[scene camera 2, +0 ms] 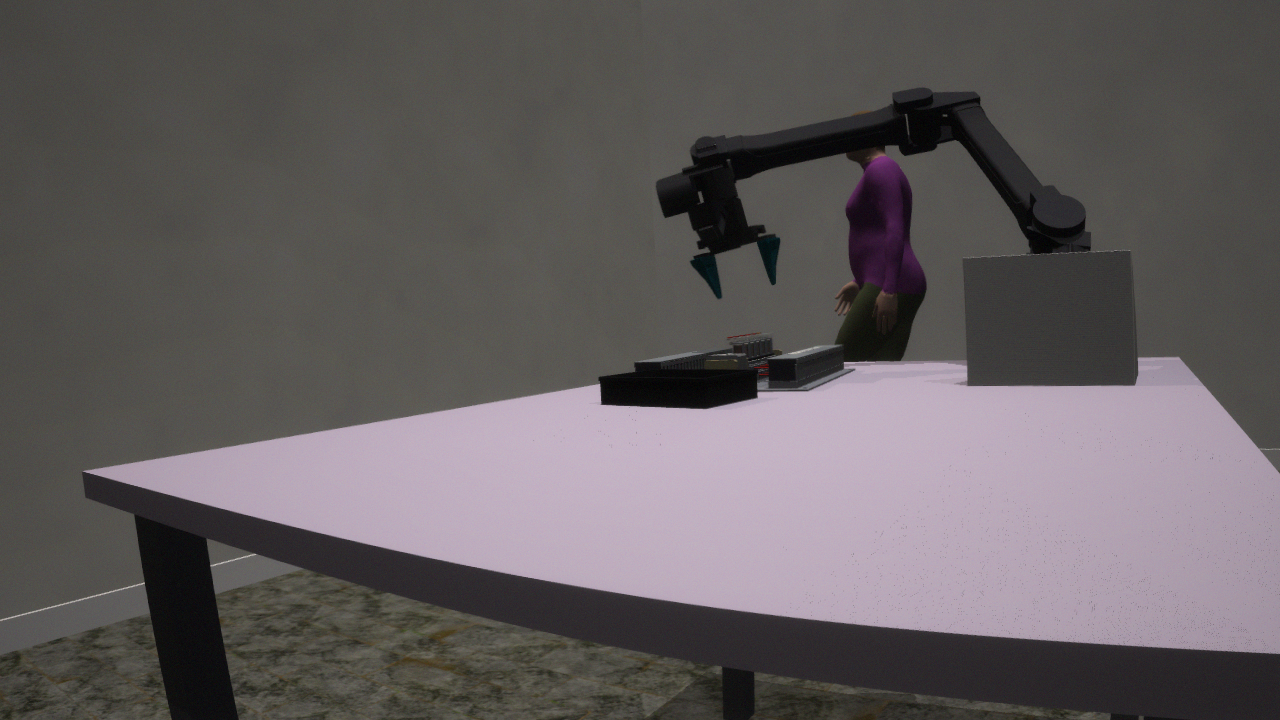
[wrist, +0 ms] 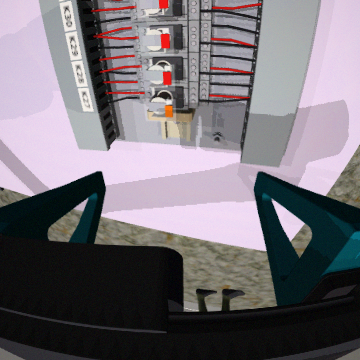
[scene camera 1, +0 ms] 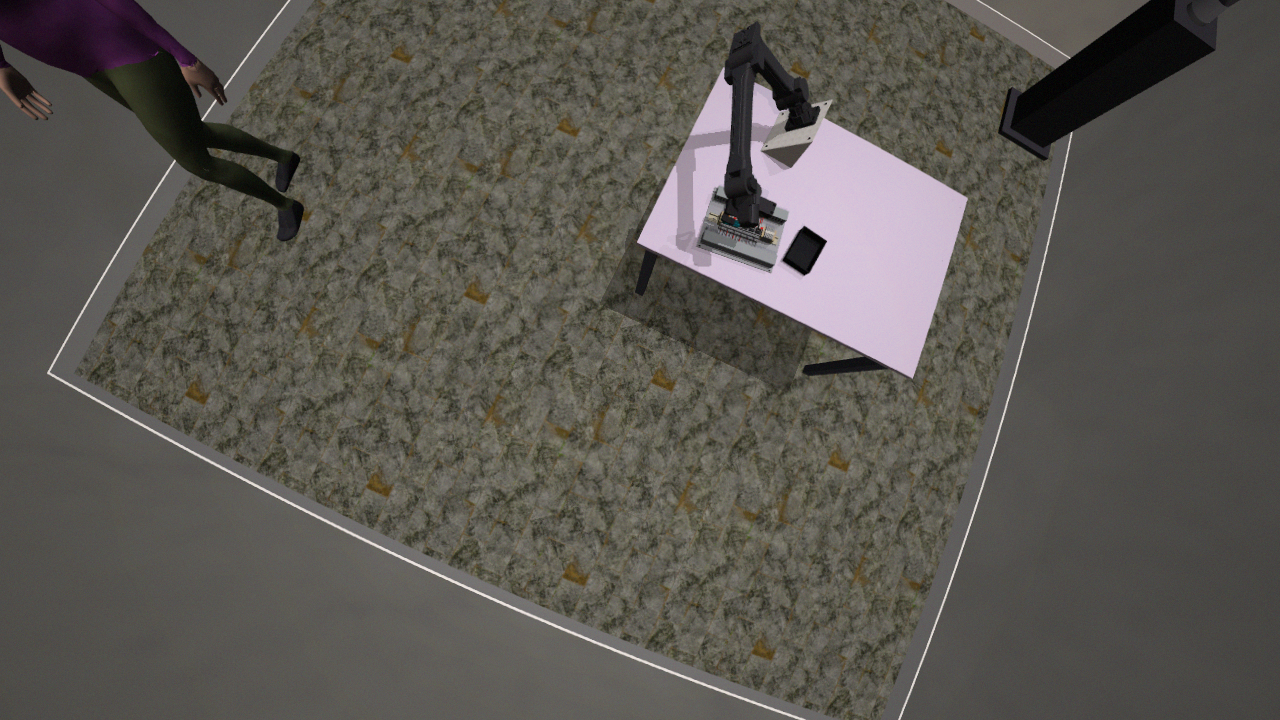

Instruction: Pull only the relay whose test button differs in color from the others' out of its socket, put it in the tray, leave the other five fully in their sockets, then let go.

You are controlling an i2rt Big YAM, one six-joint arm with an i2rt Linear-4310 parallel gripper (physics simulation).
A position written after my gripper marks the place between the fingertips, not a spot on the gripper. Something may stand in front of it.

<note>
In view: my gripper [scene camera 2: 746, 291].
My gripper also shows in the wrist view [wrist: 179, 179].
</note>
